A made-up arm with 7 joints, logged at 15 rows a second.
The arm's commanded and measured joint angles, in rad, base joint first. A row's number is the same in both.
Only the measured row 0 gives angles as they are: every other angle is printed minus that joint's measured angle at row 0.
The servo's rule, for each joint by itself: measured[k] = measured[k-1] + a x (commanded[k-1-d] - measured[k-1]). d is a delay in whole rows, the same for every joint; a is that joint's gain. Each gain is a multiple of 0.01, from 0.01 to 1. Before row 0 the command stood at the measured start. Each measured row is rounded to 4 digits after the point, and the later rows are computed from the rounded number. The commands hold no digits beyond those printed.
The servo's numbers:
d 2
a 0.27 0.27 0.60 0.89 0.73 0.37 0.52
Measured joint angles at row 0: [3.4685 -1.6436 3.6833 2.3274 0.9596 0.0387 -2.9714]
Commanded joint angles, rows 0 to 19: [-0.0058 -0.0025 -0.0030 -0.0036 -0.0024 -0.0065 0.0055]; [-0.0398 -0.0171 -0.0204 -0.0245 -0.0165 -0.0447 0.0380]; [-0.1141 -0.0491 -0.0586 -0.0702 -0.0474 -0.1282 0.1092]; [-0.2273 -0.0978 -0.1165 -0.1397 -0.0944 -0.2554 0.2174]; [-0.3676 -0.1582 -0.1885 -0.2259 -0.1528 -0.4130 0.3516]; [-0.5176 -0.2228 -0.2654 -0.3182 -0.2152 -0.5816 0.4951]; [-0.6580 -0.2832 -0.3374 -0.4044 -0.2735 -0.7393 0.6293]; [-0.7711 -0.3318 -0.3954 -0.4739 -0.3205 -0.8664 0.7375]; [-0.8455 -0.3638 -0.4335 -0.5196 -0.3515 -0.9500 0.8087]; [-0.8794 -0.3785 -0.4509 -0.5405 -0.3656 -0.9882 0.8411]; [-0.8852 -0.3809 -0.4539 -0.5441 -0.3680 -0.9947 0.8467]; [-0.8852 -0.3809 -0.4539 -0.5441 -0.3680 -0.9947 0.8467]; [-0.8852 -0.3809 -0.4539 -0.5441 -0.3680 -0.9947 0.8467]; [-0.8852 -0.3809 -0.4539 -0.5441 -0.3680 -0.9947 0.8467]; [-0.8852 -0.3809 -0.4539 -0.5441 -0.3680 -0.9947 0.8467]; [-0.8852 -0.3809 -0.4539 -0.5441 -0.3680 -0.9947 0.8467]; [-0.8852 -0.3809 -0.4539 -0.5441 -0.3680 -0.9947 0.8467]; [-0.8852 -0.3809 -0.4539 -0.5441 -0.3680 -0.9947 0.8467]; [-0.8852 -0.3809 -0.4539 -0.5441 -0.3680 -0.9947 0.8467]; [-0.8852 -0.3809 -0.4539 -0.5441 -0.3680 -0.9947 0.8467]
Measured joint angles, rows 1 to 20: [0.0000 0.0000 0.0000 0.0000 0.0000 0.0000 0.0000]; [0.0000 0.0000 0.0000 0.0000 0.0000 0.0000 0.0000]; [-0.0016 -0.0007 -0.0018 -0.0032 -0.0018 -0.0024 0.0029]; [-0.0119 -0.0051 -0.0130 -0.0222 -0.0125 -0.0181 0.0212]; [-0.0395 -0.0170 -0.0404 -0.0649 -0.0380 -0.0588 0.0670]; [-0.0902 -0.0388 -0.0861 -0.1315 -0.0792 -0.1315 0.1452]; [-0.1651 -0.0710 -0.1475 -0.2155 -0.1329 -0.2357 0.2525]; [-0.2603 -0.1120 -0.2182 -0.3069 -0.1930 -0.3637 0.3787]; [-0.3677 -0.1582 -0.2897 -0.3937 -0.2518 -0.5027 0.5090]; [-0.4766 -0.2051 -0.3531 -0.4651 -0.3020 -0.6373 0.6278]; [-0.5762 -0.2479 -0.4013 -0.5136 -0.3381 -0.7530 0.7219]; [-0.6581 -0.2832 -0.4311 -0.5375 -0.3582 -0.8400 0.7839]; [-0.7194 -0.3096 -0.4448 -0.5434 -0.3654 -0.8972 0.8166]; [-0.7642 -0.3289 -0.4503 -0.5440 -0.3673 -0.9333 0.8323]; [-0.7969 -0.3429 -0.4525 -0.5441 -0.3678 -0.9560 0.8398]; [-0.8207 -0.3532 -0.4533 -0.5441 -0.3679 -0.9703 0.8434]; [-0.8381 -0.3607 -0.4537 -0.5441 -0.3680 -0.9793 0.8451]; [-0.8508 -0.3662 -0.4538 -0.5441 -0.3680 -0.9850 0.8459]; [-0.8601 -0.3702 -0.4539 -0.5441 -0.3680 -0.9886 0.8463]; [-0.8669 -0.3731 -0.4539 -0.5441 -0.3680 -0.9909 0.8465]
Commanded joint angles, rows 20 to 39: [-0.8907 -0.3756 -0.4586 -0.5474 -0.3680 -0.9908 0.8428]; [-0.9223 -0.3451 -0.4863 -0.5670 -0.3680 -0.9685 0.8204]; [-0.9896 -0.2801 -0.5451 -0.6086 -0.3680 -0.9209 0.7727]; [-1.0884 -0.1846 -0.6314 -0.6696 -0.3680 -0.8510 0.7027]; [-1.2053 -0.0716 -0.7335 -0.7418 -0.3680 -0.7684 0.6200]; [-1.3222 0.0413 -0.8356 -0.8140 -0.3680 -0.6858 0.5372]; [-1.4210 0.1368 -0.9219 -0.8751 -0.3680 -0.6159 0.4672]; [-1.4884 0.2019 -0.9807 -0.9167 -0.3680 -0.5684 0.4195]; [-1.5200 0.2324 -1.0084 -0.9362 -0.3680 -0.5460 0.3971]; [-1.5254 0.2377 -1.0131 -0.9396 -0.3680 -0.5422 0.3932]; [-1.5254 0.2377 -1.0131 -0.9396 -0.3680 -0.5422 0.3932]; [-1.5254 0.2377 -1.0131 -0.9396 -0.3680 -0.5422 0.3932]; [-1.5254 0.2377 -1.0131 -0.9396 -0.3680 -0.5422 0.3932]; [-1.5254 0.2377 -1.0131 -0.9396 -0.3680 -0.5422 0.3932]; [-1.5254 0.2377 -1.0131 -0.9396 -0.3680 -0.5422 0.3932]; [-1.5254 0.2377 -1.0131 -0.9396 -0.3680 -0.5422 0.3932]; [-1.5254 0.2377 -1.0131 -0.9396 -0.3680 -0.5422 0.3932]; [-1.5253 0.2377 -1.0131 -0.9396 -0.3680 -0.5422 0.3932]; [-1.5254 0.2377 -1.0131 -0.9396 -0.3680 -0.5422 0.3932]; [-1.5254 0.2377 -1.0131 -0.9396 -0.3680 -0.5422 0.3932]
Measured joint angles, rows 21 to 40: [-0.8718 -0.3752 -0.4539 -0.5441 -0.3680 -0.9923 0.8466]; [-0.8754 -0.3767 -0.4539 -0.5441 -0.3680 -0.9932 0.8467]; [-0.8795 -0.3764 -0.4567 -0.5470 -0.3680 -0.9923 0.8447]; [-0.8911 -0.3679 -0.4745 -0.5648 -0.3680 -0.9835 0.8321]; [-0.9177 -0.3442 -0.5169 -0.6038 -0.3680 -0.9603 0.8012]; [-0.9638 -0.3011 -0.5856 -0.6624 -0.3680 -0.9199 0.7500]; [-1.0290 -0.2391 -0.6743 -0.7331 -0.3680 -0.8638 0.6824]; [-1.1082 -0.1634 -0.7711 -0.8051 -0.3680 -0.7979 0.6069]; [-1.1927 -0.0823 -0.8616 -0.8674 -0.3680 -0.7306 0.5343]; [-1.2725 -0.0056 -0.9331 -0.9113 -0.3680 -0.6706 0.4746]; [-1.3393 0.0587 -0.9783 -0.9335 -0.3680 -0.6245 0.4343]; [-1.3895 0.1070 -0.9992 -0.9389 -0.3680 -0.5940 0.4129]; [-1.4262 0.1423 -1.0075 -0.9395 -0.3680 -0.5748 0.4027]; [-1.4530 0.1681 -1.0109 -0.9396 -0.3680 -0.5627 0.3978]; [-1.4725 0.1869 -1.0122 -0.9396 -0.3680 -0.5551 0.3954]; [-1.4868 0.2006 -1.0127 -0.9396 -0.3680 -0.5503 0.3943]; [-1.4972 0.2106 -1.0129 -0.9396 -0.3680 -0.5473 0.3937]; [-1.5048 0.2179 -1.0130 -0.9396 -0.3680 -0.5454 0.3934]; [-1.5104 0.2232 -1.0131 -0.9396 -0.3680 -0.5442 0.3933]; [-1.5144 0.2271 -1.0131 -0.9396 -0.3680 -0.5435 0.3932]
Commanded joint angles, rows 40 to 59: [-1.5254 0.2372 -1.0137 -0.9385 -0.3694 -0.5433 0.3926]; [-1.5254 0.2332 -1.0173 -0.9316 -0.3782 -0.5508 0.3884]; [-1.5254 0.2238 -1.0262 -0.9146 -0.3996 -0.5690 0.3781]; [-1.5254 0.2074 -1.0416 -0.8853 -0.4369 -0.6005 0.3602]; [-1.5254 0.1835 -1.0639 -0.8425 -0.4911 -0.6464 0.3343]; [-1.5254 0.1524 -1.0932 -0.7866 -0.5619 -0.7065 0.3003]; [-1.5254 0.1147 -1.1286 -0.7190 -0.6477 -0.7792 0.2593]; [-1.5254 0.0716 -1.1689 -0.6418 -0.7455 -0.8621 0.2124]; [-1.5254 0.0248 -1.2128 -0.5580 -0.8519 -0.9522 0.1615]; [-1.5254 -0.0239 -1.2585 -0.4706 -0.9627 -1.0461 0.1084]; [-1.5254 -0.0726 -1.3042 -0.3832 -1.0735 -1.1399 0.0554]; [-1.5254 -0.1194 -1.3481 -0.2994 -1.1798 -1.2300 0.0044]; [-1.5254 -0.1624 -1.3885 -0.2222 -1.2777 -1.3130 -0.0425]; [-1.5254 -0.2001 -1.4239 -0.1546 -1.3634 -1.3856 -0.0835]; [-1.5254 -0.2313 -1.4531 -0.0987 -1.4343 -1.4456 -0.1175]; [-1.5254 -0.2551 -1.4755 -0.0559 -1.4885 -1.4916 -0.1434]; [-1.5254 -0.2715 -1.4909 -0.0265 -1.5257 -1.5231 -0.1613]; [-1.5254 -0.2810 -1.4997 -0.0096 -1.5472 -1.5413 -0.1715]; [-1.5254 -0.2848 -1.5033 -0.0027 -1.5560 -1.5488 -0.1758]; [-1.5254 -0.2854 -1.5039 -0.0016 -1.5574 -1.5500 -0.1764]
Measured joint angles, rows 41 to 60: [-1.5174 0.2300 -1.0131 -0.9396 -0.3680 -0.5430 0.3932]; [-1.5196 0.2321 -1.0131 -0.9396 -0.3680 -0.5427 0.3932]; [-1.5212 0.2335 -1.0135 -0.9386 -0.3690 -0.5429 0.3929]; [-1.5223 0.2334 -1.0158 -0.9324 -0.3757 -0.5458 0.3906]; [-1.5231 0.2308 -1.0220 -0.9166 -0.3931 -0.5544 0.3841]; [-1.5237 0.2245 -1.0338 -0.8887 -0.4251 -0.5715 0.3717]; [-1.5242 0.2134 -1.0519 -0.8476 -0.4733 -0.5992 0.3523]; [-1.5245 0.1969 -1.0767 -0.7933 -0.5380 -0.6389 0.3253]; [-1.5247 0.1747 -1.1078 -0.7272 -0.6181 -0.6908 0.2910]; [-1.5249 0.1469 -1.1445 -0.6512 -0.7111 -0.7542 0.2501]; [-1.5250 0.1139 -1.1855 -0.5683 -0.8139 -0.8275 0.2040]; [-1.5251 0.0767 -1.2293 -0.4813 -0.9225 -0.9084 0.1543]; [-1.5252 0.0364 -1.2742 -0.3940 -1.0327 -0.9941 0.1029]; [-1.5253 -0.0057 -1.3185 -0.3098 -1.1401 -1.0814 0.0517]; [-1.5253 -0.0480 -1.3605 -0.2318 -1.2405 -1.1671 0.0027]; [-1.5253 -0.0891 -1.3985 -0.1631 -1.3302 -1.2479 -0.0421]; [-1.5253 -0.1275 -1.4313 -0.1058 -1.4062 -1.3210 -0.0813]; [-1.5253 -0.1620 -1.4578 -0.0614 -1.4663 -1.3841 -0.1136]; [-1.5253 -0.1916 -1.4777 -0.0303 -1.5097 -1.4355 -0.1384]; [-1.5253 -0.2157 -1.4909 -0.0119 -1.5371 -1.4746 -0.1556]
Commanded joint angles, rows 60 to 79: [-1.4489 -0.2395 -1.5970 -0.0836 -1.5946 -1.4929 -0.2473]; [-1.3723 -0.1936 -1.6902 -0.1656 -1.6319 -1.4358 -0.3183]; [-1.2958 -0.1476 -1.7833 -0.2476 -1.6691 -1.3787 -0.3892]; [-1.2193 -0.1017 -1.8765 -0.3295 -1.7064 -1.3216 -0.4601]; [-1.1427 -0.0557 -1.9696 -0.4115 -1.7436 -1.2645 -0.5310]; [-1.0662 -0.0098 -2.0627 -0.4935 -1.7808 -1.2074 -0.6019]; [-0.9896 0.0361 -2.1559 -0.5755 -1.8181 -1.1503 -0.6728]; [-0.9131 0.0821 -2.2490 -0.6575 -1.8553 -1.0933 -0.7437]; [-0.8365 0.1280 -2.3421 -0.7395 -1.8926 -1.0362 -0.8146]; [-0.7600 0.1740 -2.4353 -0.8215 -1.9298 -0.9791 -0.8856]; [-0.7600 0.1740 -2.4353 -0.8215 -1.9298 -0.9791 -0.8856]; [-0.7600 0.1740 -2.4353 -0.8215 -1.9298 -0.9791 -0.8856]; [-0.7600 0.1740 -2.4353 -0.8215 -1.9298 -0.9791 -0.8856]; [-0.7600 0.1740 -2.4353 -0.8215 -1.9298 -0.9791 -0.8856]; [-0.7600 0.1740 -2.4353 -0.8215 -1.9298 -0.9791 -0.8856]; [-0.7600 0.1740 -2.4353 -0.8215 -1.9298 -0.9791 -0.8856]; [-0.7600 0.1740 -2.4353 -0.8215 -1.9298 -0.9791 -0.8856]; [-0.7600 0.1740 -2.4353 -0.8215 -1.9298 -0.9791 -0.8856]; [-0.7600 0.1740 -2.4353 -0.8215 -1.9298 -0.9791 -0.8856]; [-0.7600 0.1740 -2.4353 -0.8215 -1.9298 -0.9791 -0.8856]
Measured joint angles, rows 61 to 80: [-1.5253 -0.2344 -1.4983 -0.0037 -1.5509 -1.5021 -0.1661]; [-1.5253 -0.2482 -1.5017 -0.0018 -1.5556 -1.5198 -0.1715]; [-1.5047 -0.2459 -1.5589 -0.0746 -1.5841 -1.5098 -0.2109]; [-1.4690 -0.2318 -1.6377 -0.1556 -1.6190 -1.4824 -0.2667]; [-1.4222 -0.2091 -1.7251 -0.2375 -1.6556 -1.4440 -0.3304]; [-1.3674 -0.1801 -1.8159 -0.3194 -1.6927 -1.3987 -0.3978]; [-1.3067 -0.1465 -1.9081 -0.4014 -1.7299 -1.3490 -0.4671]; [-1.2418 -0.1096 -2.0009 -0.4834 -1.7671 -1.2966 -0.5372]; [-1.1737 -0.0703 -2.0939 -0.5654 -1.8043 -1.2425 -0.6077]; [-1.1033 -0.0292 -2.1870 -0.6474 -1.8415 -1.1873 -0.6784]; [-1.0313 0.0132 -2.2801 -0.7294 -1.8788 -1.1314 -0.7492]; [-0.9580 0.0566 -2.3732 -0.8114 -1.9160 -1.0750 -0.8201]; [-0.9045 0.0883 -2.4105 -0.8204 -1.9261 -1.0395 -0.8542]; [-0.8655 0.1114 -2.4254 -0.8214 -1.9288 -1.0172 -0.8705]; [-0.8370 0.1283 -2.4313 -0.8215 -1.9295 -1.0031 -0.8784]; [-0.8162 0.1406 -2.4337 -0.8215 -1.9297 -0.9942 -0.8821]; [-0.8010 0.1496 -2.4347 -0.8215 -1.9298 -0.9886 -0.8839]; [-0.7899 0.1562 -2.4351 -0.8215 -1.9298 -0.9851 -0.8848]; [-0.7818 0.1610 -2.4352 -0.8215 -1.9298 -0.9829 -0.8852]; [-0.7759 0.1645 -2.4353 -0.8215 -1.9298 -0.9815 -0.8854]
